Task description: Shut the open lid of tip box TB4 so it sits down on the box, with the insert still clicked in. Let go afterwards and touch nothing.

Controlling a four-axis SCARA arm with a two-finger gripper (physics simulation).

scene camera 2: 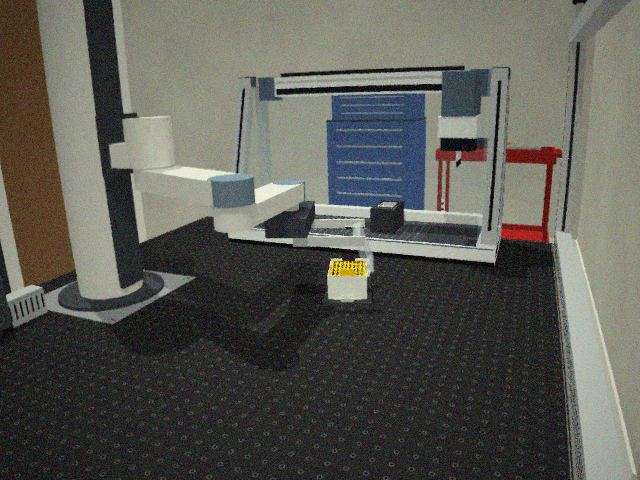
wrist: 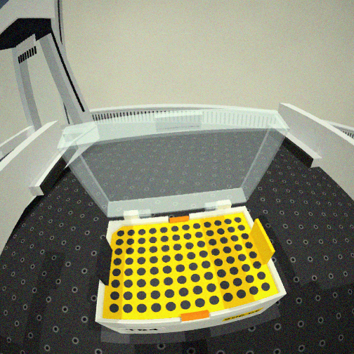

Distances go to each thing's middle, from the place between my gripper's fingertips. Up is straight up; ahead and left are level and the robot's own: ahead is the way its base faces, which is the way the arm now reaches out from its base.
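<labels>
Clear lid (wrist: 158, 162), 4 cm below my hand. Yellow insert (wrist: 159, 270), from my hand 8 cm below, 4 cm behind, 1 cm to the right.
</labels>
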